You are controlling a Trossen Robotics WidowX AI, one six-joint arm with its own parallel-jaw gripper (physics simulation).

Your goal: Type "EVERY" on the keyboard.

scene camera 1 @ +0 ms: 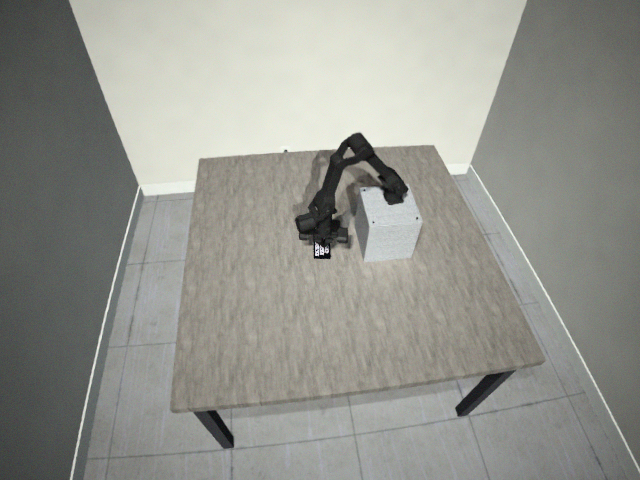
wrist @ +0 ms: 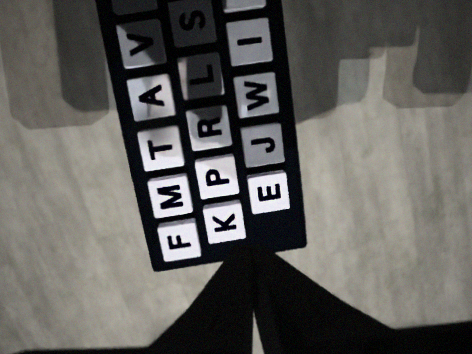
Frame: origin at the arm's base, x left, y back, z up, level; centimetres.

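Seen in the pictures: gripper, fingertip midpoint: (scene camera 1: 323,246) (wrist: 248,257); arm's base at its link origin: (scene camera 1: 393,198).
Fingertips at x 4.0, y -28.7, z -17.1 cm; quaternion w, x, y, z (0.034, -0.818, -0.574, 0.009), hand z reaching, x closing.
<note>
Offsets run from my fingertips to a thing's top centre. Level surfaces: height alone.
The black keyboard {dz -3.5, dx -8.1, dy +1.3 cm} (scene camera 1: 322,251) (wrist: 280,231) with pale letter keys lies on the table, partly hidden by the arm in the scene view. In the wrist view the E key {dz -3.5, dx -0.5, dy +1.5 cm} (wrist: 269,192) is at the end of the right column, the R key {dz -3.5, dx -3.8, dy +0.3 cm} (wrist: 209,127) in the middle column and the V key {dz -3.5, dx -7.6, dy -0.8 cm} (wrist: 141,44) high in the left column. The Y key does not show there. My gripper (scene camera 1: 323,243) (wrist: 248,257) is shut and empty. In the wrist view its tips overlap the keyboard's lower edge, below E and right of the K key {dz -3.5, dx +0.0, dy -0.6 cm} (wrist: 224,222). Their height is hard to tell.
The arm rises from a pale grey block (scene camera 1: 390,241), right of the keyboard in the scene view. The wooden table {dz -5.1 cm} (scene camera 1: 330,330) extends around both. Arm shadows darken the upper part of the wrist view.
</note>
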